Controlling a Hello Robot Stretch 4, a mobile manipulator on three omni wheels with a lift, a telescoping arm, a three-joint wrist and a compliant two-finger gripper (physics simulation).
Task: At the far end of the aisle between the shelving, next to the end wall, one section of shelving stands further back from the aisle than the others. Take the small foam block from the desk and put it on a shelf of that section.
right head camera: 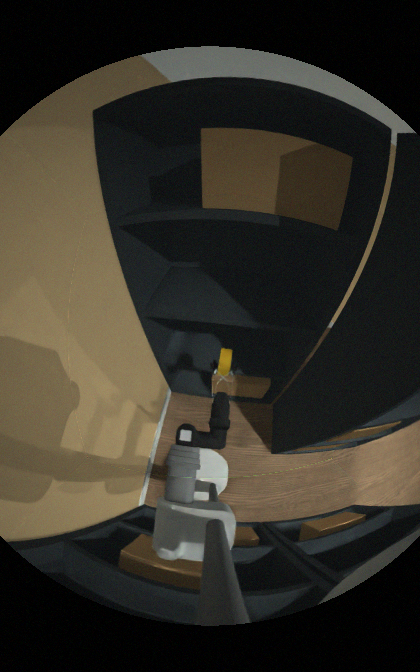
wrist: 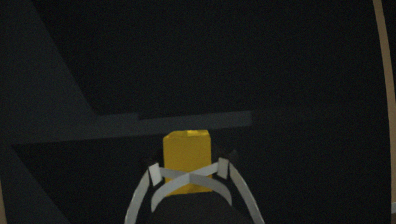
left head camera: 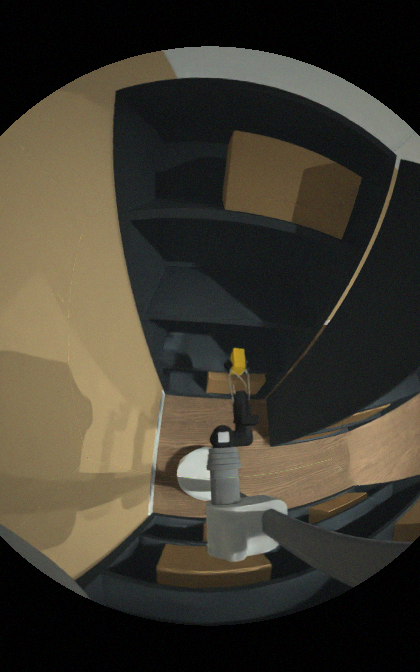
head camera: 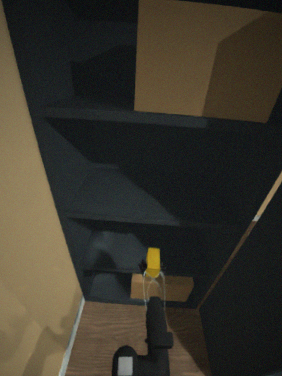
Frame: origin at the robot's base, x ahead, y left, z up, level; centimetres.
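Seen in the pictures: gripper, fingertip midpoint: [wrist: 188, 159] [head camera: 152, 260].
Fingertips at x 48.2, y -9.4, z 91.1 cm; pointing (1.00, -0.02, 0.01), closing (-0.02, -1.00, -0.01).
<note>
A point is followed by its place in that frame.
The small yellow foam block [head camera: 153, 259] @[x 46.7, y -9.3, z 94.3 cm] [left head camera: 239, 359] [right head camera: 225, 360] [wrist: 187, 152] @[x 42.9, y -9.3, z 92.9 cm] is held upright between the fingertips of my gripper [head camera: 153, 267] @[x 48.2, y -9.4, z 91.1 cm] [left head camera: 238, 369] [right head camera: 224, 371] [wrist: 188, 159] @[x 48.2, y -9.4, z 91.1 cm], which is shut on it. The dark set-back shelving section [head camera: 125, 220] @[x 66.9, y 2.3, z 94.2 cm] [left head camera: 200, 322] [right head camera: 200, 323] [wrist: 200, 121] @[x 66.0, y -12.7, z 94.9 cm] stands in front of me beside the tan end wall. In the head view the block shows against its lower part, below a middle shelf edge. How far the block reaches over a shelf is hard to tell in the dark. The desk does not show.
A large cardboard box [head camera: 175, 60] @[x 68.1, y -10.8, z 156.5 cm] [left head camera: 265, 175] [right head camera: 240, 170] stands on an upper shelf. A smaller box [head camera: 177, 288] @[x 66.5, y -35.8, z 26.7 cm] [left head camera: 215, 382] [right head camera: 252, 386] sits at the bottom. The end wall [head camera: 30, 200] @[x 57.8, y 36.8, z 111.9 cm] is at the left. A dark neighbouring section [head camera: 250, 300] @[x 41.1, y -57.6, z 69.4 cm] [left head camera: 350, 350] juts forward at the right. More shelving stands behind.
</note>
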